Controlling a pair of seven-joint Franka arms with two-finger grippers.
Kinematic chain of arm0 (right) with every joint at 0, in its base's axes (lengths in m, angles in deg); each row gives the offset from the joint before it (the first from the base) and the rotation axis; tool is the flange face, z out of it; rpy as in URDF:
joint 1: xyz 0 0 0.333 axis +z
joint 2: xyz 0 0 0 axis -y
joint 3: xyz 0 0 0.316 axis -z
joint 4: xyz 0.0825 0 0 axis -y
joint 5: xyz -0.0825 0 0.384 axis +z
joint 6: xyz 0 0 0 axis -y
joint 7: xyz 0.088 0 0 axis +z
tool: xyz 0 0 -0.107 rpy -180 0 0
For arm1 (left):
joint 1: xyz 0 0 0.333 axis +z
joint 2: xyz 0 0 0 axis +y
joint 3: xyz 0 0 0.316 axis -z
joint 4: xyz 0.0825 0 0 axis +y
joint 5: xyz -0.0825 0 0.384 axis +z
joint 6: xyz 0 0 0 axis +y
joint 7: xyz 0.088 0 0 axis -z
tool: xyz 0 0 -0.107 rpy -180 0 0
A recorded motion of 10 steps. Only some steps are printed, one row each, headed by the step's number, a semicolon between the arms.
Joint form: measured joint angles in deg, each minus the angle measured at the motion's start. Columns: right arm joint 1, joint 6, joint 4, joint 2, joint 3, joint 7, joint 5; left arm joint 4, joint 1, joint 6, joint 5, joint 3, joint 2, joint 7.
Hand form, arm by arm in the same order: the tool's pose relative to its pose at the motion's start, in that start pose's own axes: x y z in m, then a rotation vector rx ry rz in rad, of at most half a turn. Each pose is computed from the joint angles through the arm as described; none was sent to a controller.
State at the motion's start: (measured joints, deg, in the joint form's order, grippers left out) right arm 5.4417 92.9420 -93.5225 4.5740 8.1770 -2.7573 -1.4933; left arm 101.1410 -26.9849 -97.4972 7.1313 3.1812 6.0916 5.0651
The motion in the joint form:
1: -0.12 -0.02 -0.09 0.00 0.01 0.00 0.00; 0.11 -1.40 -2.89 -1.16 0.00 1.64 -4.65
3: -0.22 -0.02 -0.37 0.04 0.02 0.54 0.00; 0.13 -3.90 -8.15 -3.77 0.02 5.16 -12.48
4: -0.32 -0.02 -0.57 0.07 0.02 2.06 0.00; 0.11 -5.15 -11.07 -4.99 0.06 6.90 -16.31
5: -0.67 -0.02 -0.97 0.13 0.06 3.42 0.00; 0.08 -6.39 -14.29 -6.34 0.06 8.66 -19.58
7: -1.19 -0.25 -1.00 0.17 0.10 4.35 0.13; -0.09 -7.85 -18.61 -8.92 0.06 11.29 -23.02
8: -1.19 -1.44 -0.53 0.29 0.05 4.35 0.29; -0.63 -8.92 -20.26 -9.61 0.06 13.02 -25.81
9: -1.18 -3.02 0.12 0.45 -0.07 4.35 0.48; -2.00 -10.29 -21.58 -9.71 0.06 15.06 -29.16
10: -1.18 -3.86 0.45 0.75 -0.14 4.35 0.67; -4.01 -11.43 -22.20 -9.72 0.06 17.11 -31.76
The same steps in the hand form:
1: -0.0001 0.0012 0.0008 -0.0002 -0.0019 0.0022; 0.0139 0.0165 0.0103 -0.0171 0.0235 -0.0568
3: -0.0004 0.0022 0.0028 -0.0004 -0.0062 -0.0054; 0.0392 0.0480 0.0334 -0.0624 0.0546 -0.1552
4: -0.0007 0.0032 0.0041 -0.0004 -0.0092 -0.0303; 0.0512 0.0643 0.0444 -0.0858 0.0731 -0.2046
5: -0.0012 0.0068 0.0069 -0.0006 -0.0152 -0.0474; 0.0628 0.0804 0.0553 -0.1127 0.0947 -0.2477
7: -0.0018 0.0118 0.0072 0.0013 -0.0192 -0.0537; 0.0783 0.1007 0.0721 -0.1622 0.1167 -0.3002
8: -0.0042 0.0113 0.0040 0.0044 -0.0297 -0.0542; 0.0867 0.1143 0.0819 -0.1770 0.1187 -0.3363
9: -0.0075 0.0101 -0.0006 0.0080 -0.0431 -0.0562; 0.0968 0.1306 0.0886 -0.1840 0.1248 -0.3731
10: -0.0103 0.0095 -0.0050 0.0120 -0.0468 -0.0572; 0.1071 0.1443 0.0919 -0.1898 0.1308 -0.3998

